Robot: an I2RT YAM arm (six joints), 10 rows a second.
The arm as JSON. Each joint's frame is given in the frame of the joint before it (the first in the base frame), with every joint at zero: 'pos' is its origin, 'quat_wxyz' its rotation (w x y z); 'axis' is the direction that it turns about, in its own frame. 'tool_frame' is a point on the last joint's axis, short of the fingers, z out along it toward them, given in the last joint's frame.
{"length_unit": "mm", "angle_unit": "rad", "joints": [
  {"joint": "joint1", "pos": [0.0, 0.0, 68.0], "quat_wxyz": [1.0, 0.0, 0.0, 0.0], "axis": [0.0, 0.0, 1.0]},
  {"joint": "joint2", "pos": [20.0, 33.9, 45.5], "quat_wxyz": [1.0, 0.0, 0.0, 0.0], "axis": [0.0, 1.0, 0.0]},
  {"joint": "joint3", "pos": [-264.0, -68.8, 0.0], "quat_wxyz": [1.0, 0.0, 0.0, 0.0], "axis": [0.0, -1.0, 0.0]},
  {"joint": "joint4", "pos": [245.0, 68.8, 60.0], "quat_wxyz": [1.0, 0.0, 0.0, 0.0], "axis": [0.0, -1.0, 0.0]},
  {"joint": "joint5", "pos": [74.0, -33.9, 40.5], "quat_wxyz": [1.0, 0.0, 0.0, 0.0], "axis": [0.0, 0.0, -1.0]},
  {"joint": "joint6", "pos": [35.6, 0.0, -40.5], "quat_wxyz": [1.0, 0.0, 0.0, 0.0], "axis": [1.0, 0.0, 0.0]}
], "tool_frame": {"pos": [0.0, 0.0, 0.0], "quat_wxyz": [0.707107, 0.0, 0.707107, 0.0]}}
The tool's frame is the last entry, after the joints.
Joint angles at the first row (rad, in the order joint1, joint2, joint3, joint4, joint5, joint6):
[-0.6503, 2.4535, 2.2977, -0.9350, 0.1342, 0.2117]
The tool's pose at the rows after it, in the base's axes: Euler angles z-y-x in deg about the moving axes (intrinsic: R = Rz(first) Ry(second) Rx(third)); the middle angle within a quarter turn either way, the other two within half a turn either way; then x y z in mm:
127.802, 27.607, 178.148, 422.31, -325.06, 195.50
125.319, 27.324, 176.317, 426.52, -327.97, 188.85
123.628, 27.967, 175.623, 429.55, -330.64, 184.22
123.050, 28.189, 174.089, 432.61, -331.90, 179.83
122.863, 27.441, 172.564, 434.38, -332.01, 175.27
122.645, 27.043, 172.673, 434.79, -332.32, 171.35
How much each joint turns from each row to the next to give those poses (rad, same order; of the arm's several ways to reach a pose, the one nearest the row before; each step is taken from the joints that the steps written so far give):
[0.0002, 0.0464, 0.0466, -0.0049, -0.0458, 0.0199]
[-0.0004, 0.0333, 0.0353, -0.0020, -0.0126, 0.0383]
[-0.0002, 0.0185, 0.0136, 0.0170, 0.0051, 0.0241]
[0.0003, 0.0135, 0.0059, 0.0186, -0.0196, 0.0080]
[0.0000, 0.0125, 0.0066, 0.0014, -0.0277, 0.0046]
[0.0001, 0.0079, 0.0007, -0.0001, 0.0016, 0.0046]

